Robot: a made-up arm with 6 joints.
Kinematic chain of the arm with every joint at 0, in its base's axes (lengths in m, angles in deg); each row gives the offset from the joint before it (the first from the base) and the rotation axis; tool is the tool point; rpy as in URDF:
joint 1: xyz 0 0 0.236 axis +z
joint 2: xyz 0 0 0 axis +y
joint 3: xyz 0.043 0 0.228 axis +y
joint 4: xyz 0.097 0 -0.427 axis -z
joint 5: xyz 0 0 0 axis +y
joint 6: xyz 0.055 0 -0.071 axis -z
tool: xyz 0 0 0 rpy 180 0 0
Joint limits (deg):
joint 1: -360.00..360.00
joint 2: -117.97..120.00
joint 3: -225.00..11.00
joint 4: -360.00..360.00
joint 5: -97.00..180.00
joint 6: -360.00..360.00
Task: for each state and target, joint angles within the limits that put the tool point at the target. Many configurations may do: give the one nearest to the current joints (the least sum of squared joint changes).
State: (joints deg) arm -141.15 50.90 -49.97 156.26 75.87 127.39
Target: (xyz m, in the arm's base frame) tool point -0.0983 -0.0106 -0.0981
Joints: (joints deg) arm -174.92 29.19 -5.19 178.39 84.81 127.39
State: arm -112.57 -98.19 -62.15 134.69 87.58 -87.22
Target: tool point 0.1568 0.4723 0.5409
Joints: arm -100.53 -117.97 -78.38 130.65 122.56 -87.22
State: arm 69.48 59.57 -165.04 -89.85 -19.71 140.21
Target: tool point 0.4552 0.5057 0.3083
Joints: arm 40.56 70.79 -154.72 -97.88 -44.76 140.21
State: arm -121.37 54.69 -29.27 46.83 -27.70 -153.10
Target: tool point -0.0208 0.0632 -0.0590
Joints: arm -127.14 47.95 1.79 38.92 -38.22 -153.10
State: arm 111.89 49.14 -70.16 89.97 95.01 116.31
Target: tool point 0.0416 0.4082 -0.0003
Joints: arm 72.92 32.03 -52.38 83.82 101.61 116.31
